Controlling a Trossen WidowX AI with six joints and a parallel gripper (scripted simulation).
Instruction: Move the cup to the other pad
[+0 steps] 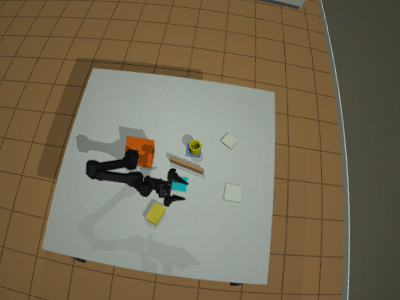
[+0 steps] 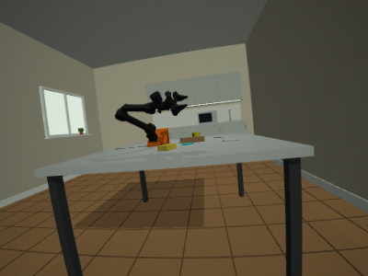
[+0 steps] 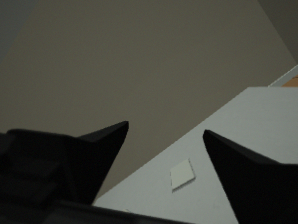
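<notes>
Now: the yellow cup 37 cm to the left of my gripper tip and 26 cm below it. Also, from my gripper tip: wooden bar (3 cm behind, 26 cm to the left, 28 cm below); blue pad (37 cm to the left, 30 cm below); teal pad (5 cm behind, 14 cm to the left, 30 cm below).
</notes>
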